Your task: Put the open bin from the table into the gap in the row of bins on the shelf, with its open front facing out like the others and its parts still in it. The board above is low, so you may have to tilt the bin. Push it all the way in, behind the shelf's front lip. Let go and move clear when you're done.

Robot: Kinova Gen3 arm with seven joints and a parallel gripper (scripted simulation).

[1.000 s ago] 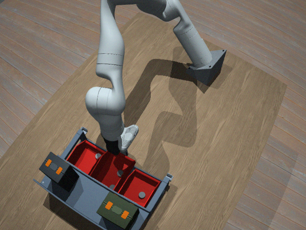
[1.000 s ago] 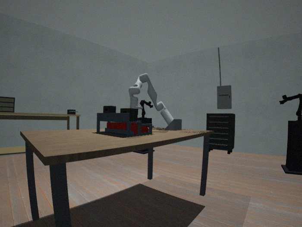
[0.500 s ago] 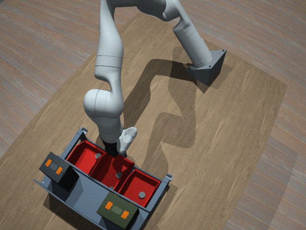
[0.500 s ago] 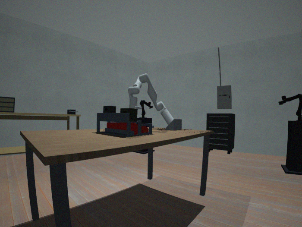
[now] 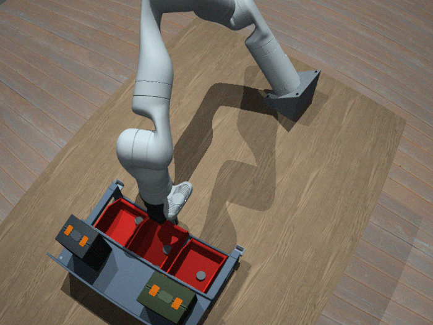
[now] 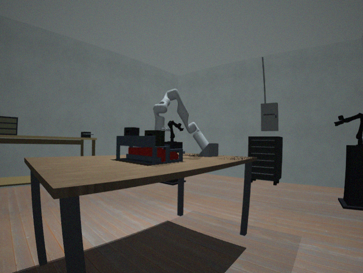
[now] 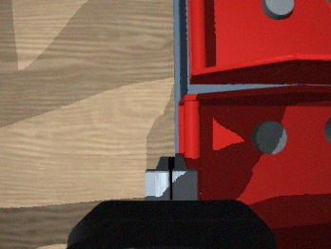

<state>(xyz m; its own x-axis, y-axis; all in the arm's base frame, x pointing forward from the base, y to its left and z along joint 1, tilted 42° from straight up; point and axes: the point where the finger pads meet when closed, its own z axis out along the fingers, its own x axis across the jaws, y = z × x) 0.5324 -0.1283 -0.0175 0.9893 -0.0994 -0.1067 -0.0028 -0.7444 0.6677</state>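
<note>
My hand is 3 cm above the grey front lip and 1 cm short of it. From my hand the other things lie so: green box 20 cm ahead, 12 cm to the left, 11 cm above; shelf 14 cm ahead, 4 cm below; upper shelf board 20 cm ahead, 6 cm above.
</note>
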